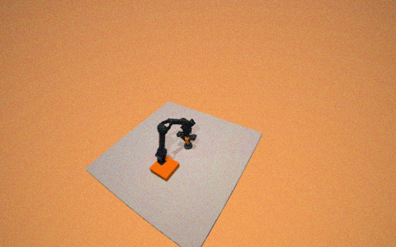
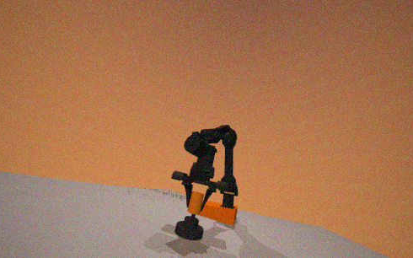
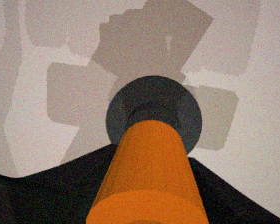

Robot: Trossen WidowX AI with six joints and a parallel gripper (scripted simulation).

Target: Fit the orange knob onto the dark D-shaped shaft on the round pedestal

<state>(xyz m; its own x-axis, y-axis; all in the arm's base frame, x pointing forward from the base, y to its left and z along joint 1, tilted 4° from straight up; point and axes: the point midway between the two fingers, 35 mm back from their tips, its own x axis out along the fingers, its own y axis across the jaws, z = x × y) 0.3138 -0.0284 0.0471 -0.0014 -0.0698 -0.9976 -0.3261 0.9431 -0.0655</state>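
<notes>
Now: the orange knob 2 cm above my gripper tip. From my gripper tip the other things lie so: round pedestal (4 cm below).
</notes>
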